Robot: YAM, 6 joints.
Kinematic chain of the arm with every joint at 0, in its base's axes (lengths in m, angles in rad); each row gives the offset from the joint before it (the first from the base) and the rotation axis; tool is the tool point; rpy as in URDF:
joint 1: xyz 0 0 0.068 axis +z
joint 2: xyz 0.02 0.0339 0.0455 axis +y
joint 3: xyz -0.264 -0.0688 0 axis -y
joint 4: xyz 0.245 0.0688 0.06 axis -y
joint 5: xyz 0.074 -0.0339 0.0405 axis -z
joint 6: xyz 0.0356 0 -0.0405 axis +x
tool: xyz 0 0 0 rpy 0 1.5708 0
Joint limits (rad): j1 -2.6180..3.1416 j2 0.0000..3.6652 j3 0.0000..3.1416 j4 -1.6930..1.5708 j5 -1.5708..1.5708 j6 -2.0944..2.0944
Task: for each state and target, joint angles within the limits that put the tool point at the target. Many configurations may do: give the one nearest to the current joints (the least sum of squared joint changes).
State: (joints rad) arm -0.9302 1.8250 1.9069 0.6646 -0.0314 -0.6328
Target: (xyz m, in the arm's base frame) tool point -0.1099 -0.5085 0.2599
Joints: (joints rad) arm -1.7818 2.1750 1.6319 0.5832 0.0270 -0.6328
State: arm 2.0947 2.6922 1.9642 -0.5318 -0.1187 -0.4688
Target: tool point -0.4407 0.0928 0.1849
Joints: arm 2.9189 2.1574 1.7351 -0.8107 -0.1926 -0.4688
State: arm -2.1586 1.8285 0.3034 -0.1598 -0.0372 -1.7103
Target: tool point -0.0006 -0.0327 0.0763
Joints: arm -1.9525 1.7086 0.1648 -1.0572 -0.3326 -1.7103
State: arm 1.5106 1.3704 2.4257 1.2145 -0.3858 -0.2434
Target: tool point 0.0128 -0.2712 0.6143
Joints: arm 1.6656 1.0491 2.6021 1.3446 -0.3719 -0.2434
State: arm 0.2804 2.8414 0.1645 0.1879 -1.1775 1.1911
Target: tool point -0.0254 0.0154 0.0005
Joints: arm 0.5010 2.7622 0.0521 0.1457 -0.8068 1.1911
